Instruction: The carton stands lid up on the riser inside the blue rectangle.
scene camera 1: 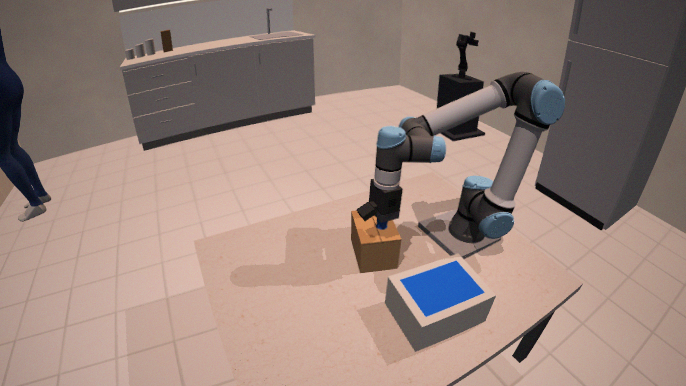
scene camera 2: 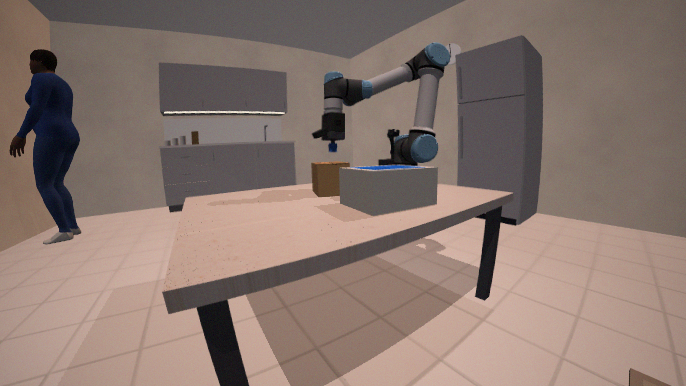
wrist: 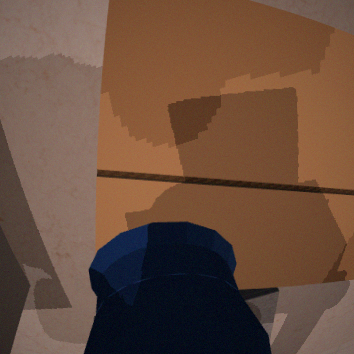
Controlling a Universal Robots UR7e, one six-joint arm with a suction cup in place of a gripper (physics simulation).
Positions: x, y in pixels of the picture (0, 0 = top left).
brown carton: scene camera 1; scene camera 2; wrist 231, 122
same spot on brown carton: (scene camera 1: 376, 250) = (scene camera 2: 330, 172)
